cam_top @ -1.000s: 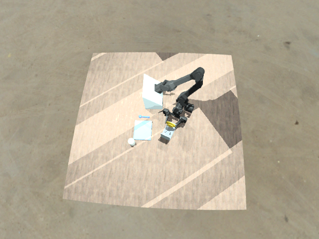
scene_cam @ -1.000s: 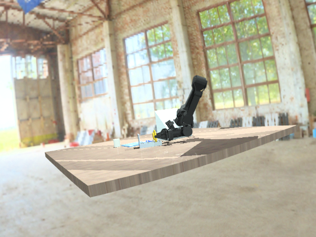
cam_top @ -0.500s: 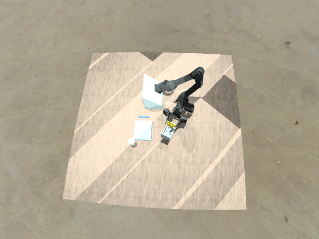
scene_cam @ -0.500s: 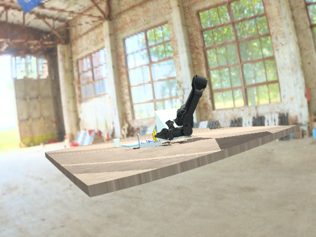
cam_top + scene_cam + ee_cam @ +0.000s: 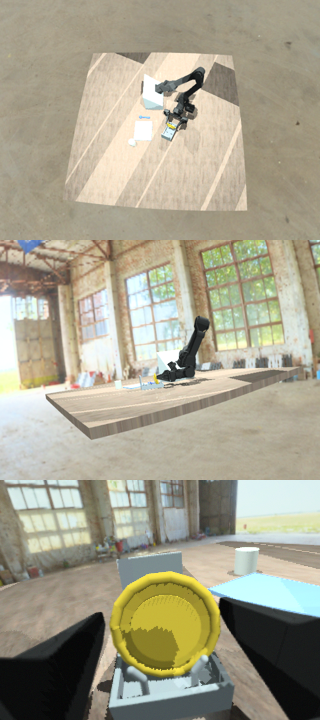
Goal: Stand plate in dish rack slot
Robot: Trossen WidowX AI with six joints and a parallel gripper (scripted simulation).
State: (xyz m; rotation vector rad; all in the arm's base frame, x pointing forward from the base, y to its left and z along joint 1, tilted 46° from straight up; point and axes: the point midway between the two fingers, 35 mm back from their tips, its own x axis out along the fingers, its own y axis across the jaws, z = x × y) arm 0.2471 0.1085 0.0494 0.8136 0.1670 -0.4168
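Right now my gripper tip is 10 mm above the yellow plate. From my gripper tip the other things lie so: mat 210 mm to the right, 50 mm below, 20 mm ahead; then dish rack 30 mm below, 20 mm ahead, 10 mm to the right; then blue spoon 210 mm to the right, 90 mm behind, 50 mm below.
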